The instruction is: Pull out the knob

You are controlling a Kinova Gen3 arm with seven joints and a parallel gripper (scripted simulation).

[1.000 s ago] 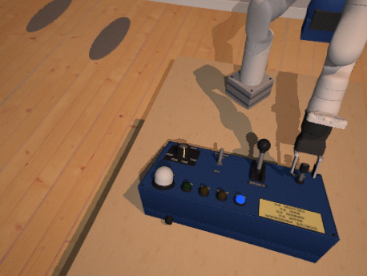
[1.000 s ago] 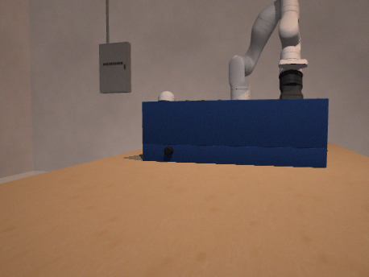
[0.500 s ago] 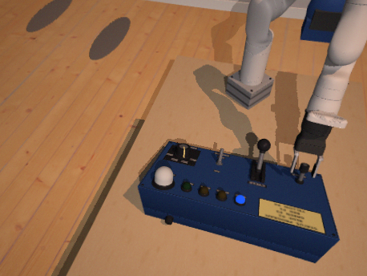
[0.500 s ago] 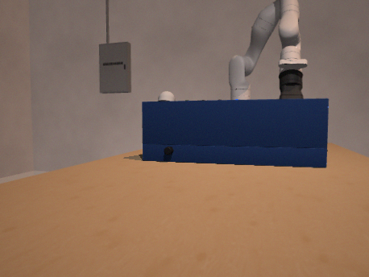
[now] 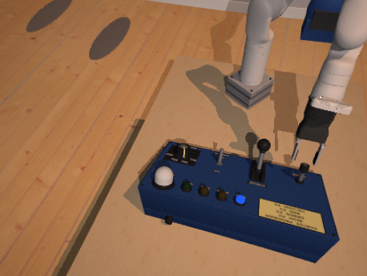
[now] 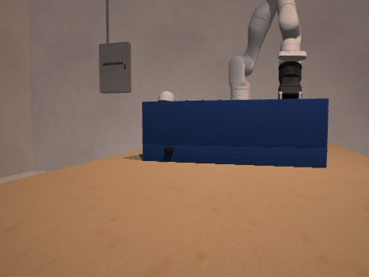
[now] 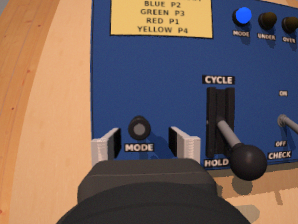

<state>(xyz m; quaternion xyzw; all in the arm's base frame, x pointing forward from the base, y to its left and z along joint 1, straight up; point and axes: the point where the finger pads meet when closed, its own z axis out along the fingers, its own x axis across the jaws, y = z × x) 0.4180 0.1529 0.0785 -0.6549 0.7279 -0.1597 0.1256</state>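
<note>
My hand is 40 mm above the mode knob and 30 mm short of it. From my hand the other things lie so: cycle lever: 120 mm to the right, 40 mm below, 10 mm behind; blue console: 180 mm to the right, 70 mm below, 50 mm ahead; toggle switch: 240 mm to the right, 60 mm below.
</note>
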